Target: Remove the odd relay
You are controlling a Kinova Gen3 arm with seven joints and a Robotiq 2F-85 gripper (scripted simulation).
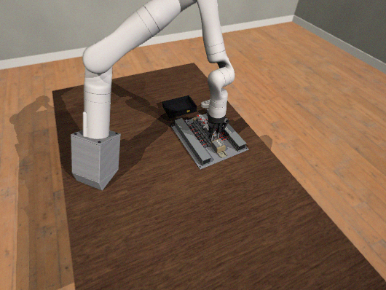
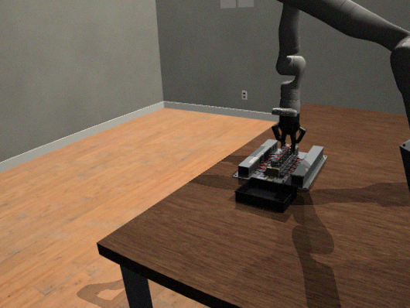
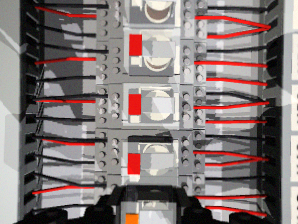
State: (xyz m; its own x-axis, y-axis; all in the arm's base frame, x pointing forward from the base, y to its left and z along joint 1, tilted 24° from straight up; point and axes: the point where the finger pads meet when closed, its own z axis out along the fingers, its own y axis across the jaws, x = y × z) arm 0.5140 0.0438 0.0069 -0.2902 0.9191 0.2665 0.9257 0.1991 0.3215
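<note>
The relay panel lies 10 mm behind my hand, 50 mm to the left of it and 30 mm below it. The rest, counted from my hand: relay 20 mm behind, 60 mm to the left, 10 mm below; black parts tray 120 mm behind, 290 mm to the left, 40 mm below.
</note>
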